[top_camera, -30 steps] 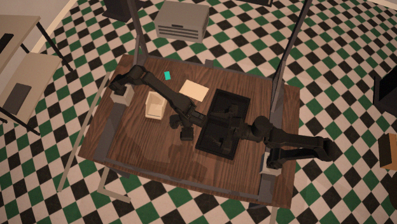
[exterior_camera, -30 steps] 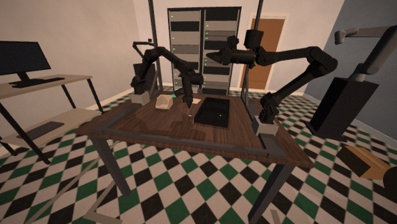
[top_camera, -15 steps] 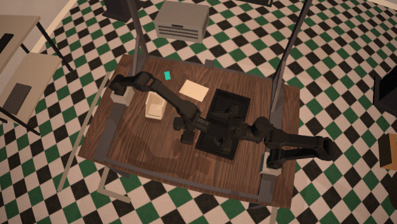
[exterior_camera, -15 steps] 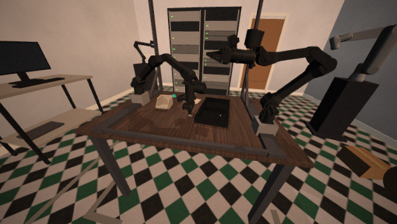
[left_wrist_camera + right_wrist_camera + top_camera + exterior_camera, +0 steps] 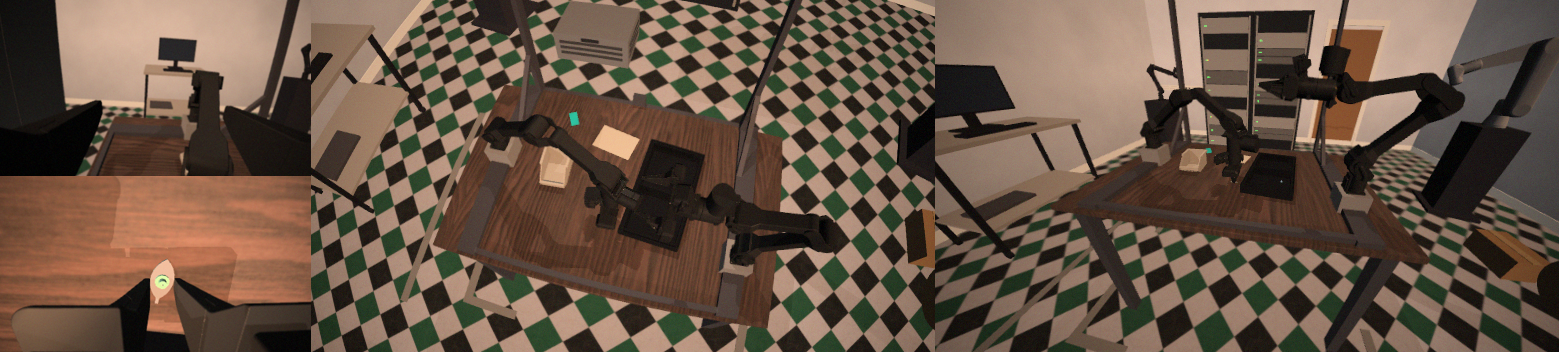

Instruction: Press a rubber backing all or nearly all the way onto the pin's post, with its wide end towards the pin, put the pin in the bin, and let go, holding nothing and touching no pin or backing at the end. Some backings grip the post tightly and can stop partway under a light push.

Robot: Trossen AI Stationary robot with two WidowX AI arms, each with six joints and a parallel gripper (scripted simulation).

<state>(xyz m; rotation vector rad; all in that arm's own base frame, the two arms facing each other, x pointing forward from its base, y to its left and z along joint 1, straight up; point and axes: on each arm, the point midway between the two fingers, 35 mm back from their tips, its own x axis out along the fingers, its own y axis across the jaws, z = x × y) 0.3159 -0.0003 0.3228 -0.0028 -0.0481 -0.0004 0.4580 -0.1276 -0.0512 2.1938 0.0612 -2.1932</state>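
My right gripper is now 5 cm past the cream bin and 25 cm to the left of it. From my right hand the other things lie so: rubber backing 8 cm behind, 19 cm to the left, 3 cm below; then cream card 25 cm behind, 11 cm to the right, 3 cm below; then black tray 13 cm behind, 14 cm to the left, 2 cm below.
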